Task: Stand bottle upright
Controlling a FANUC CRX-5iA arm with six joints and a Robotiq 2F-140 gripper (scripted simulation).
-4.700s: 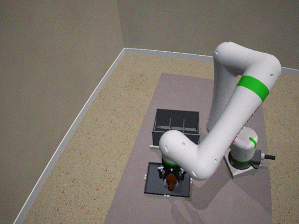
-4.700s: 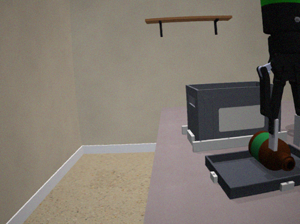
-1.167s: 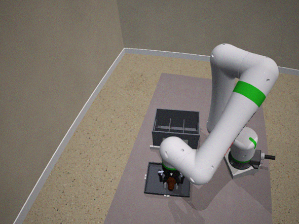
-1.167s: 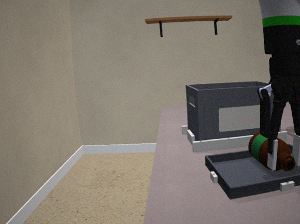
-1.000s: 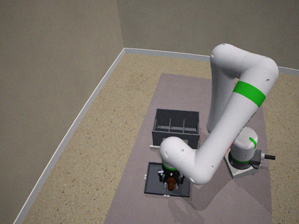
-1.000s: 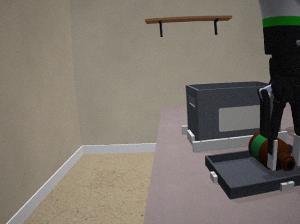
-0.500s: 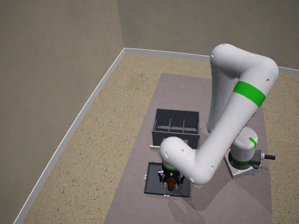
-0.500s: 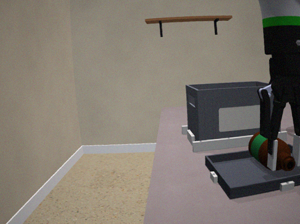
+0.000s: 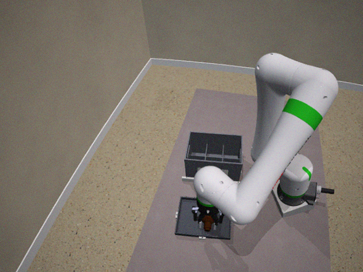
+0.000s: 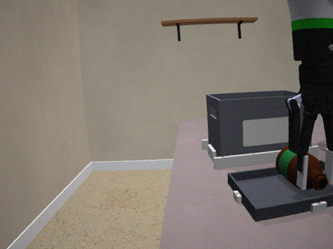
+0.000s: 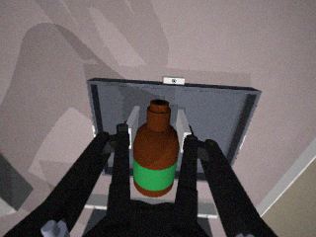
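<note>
My hand is 50 mm to the left of the bottle, 20 mm above it and 10 mm short of it. The rest, counted from my hand: tray: 50 mm below, 40 mm to the right, 30 mm ahead; then crate: 340 mm to the right, 80 mm ahead, 20 mm above.
</note>
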